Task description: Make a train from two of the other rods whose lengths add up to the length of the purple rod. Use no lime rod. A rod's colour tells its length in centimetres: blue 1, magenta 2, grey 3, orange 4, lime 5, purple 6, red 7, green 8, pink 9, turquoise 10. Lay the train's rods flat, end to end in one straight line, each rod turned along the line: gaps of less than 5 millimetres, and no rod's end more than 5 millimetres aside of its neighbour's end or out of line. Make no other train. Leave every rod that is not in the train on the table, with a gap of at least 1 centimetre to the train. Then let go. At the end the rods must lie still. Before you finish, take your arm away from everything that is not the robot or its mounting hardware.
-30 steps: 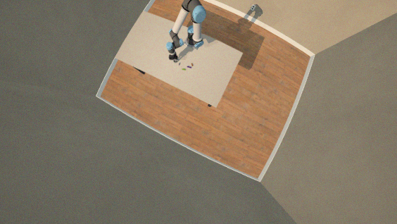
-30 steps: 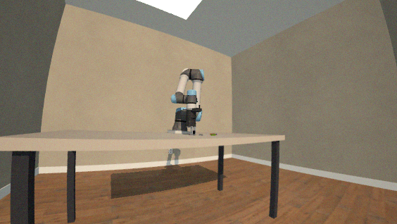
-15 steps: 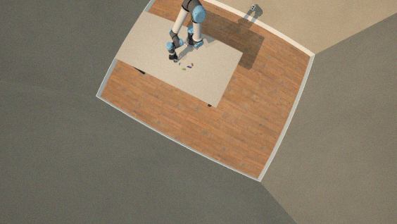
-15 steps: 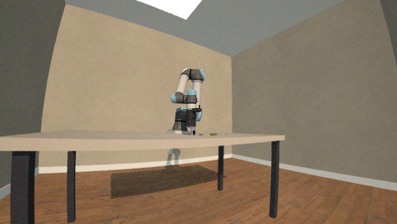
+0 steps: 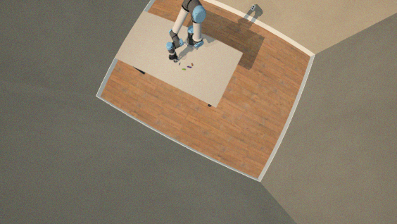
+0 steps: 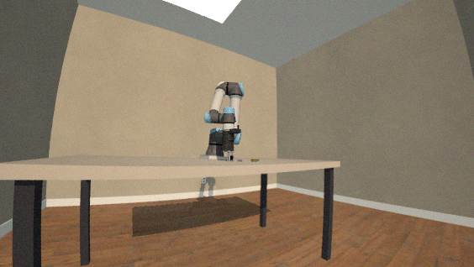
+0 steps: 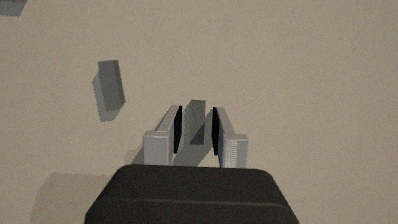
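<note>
Now: hand 40 mm past the small blue rod, 10 mm to the right of it and 10 mm above it. Round my hand: purple rod (50 mm behind, 200 mm to the left, 10 mm below); then orange rod (100 mm behind, 210 mm to the left, 10 mm below); then lime rod (20 mm ahead, 160 mm to the left, 10 mm below).
</note>
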